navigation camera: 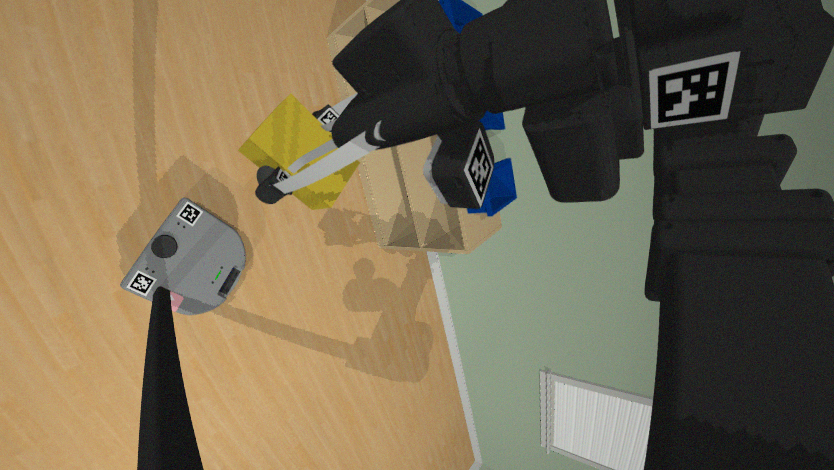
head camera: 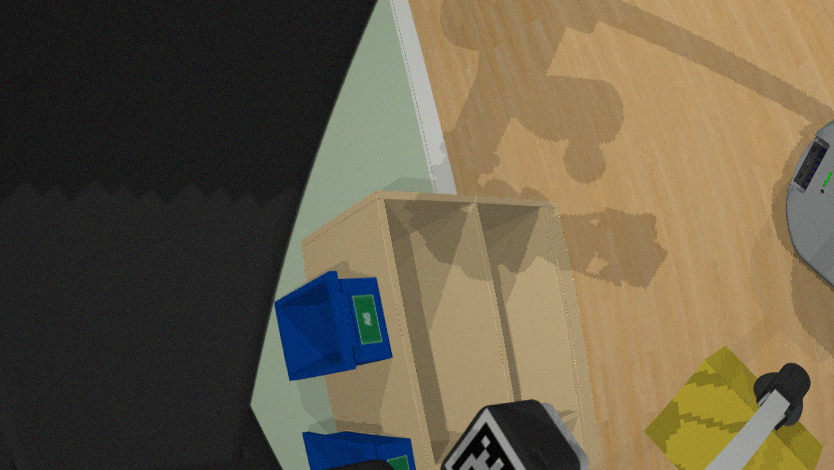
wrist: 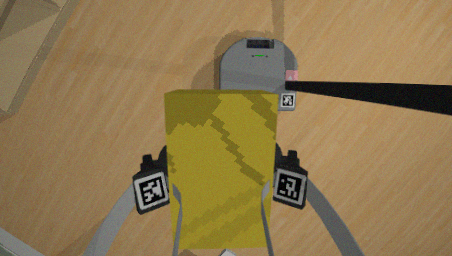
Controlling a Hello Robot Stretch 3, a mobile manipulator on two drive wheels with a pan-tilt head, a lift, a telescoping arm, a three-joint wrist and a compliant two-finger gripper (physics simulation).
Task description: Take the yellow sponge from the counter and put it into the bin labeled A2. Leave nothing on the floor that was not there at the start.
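Places are measured from the robot's base along level axes (x ahead, y left, z up), in millimetres.
Pixels of known places: gripper, between the fingertips: (navigation camera: 285, 159) (head camera: 752, 427) (wrist: 221, 157); robot's base, origin of its link: (navigation camera: 165, 245).
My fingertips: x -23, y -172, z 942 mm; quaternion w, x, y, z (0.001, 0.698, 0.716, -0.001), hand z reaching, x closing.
Ahead of a thing's pixels: the offset from my fingertips to its middle. "*": to the spot under its first point.
The yellow sponge {dz +31, dx -5, dy -1 mm} (head camera: 694, 414) (navigation camera: 285, 131) (wrist: 220, 140) is a thick block held between the fingers, above the floor. My gripper (navigation camera: 300, 150) (wrist: 221, 157) is shut on it, one finger against each side. One blue bin {dz -272, dx -777, dy -660 mm} (head camera: 315, 326) stands on top of the shelf unit; its green label is turned and too blurred to read surely. A second blue bin {* dz -329, dx -595, dy -922 mm} (head camera: 356, 449) is cut off at the bottom of the head view. In the navigation view, blue bins {dz -272, dx -225, dy -1084 mm} (navigation camera: 461, 14) {* dz -254, dx -627, dy -941 mm} (navigation camera: 494, 120) {* dz -297, dx -894, dy -741 mm} (navigation camera: 498, 189) show partly behind the arm and wrist. The counter does not show.
The wooden shelf unit (head camera: 344, 251) (navigation camera: 487, 230) (wrist: 37, 65) stands against the green wall (navigation camera: 525, 303), beside the held sponge. My grey base (head camera: 817, 233) (navigation camera: 201, 256) (wrist: 250, 70) is on the wooden floor. A white slatted panel (navigation camera: 601, 426) shows low right in the navigation view.
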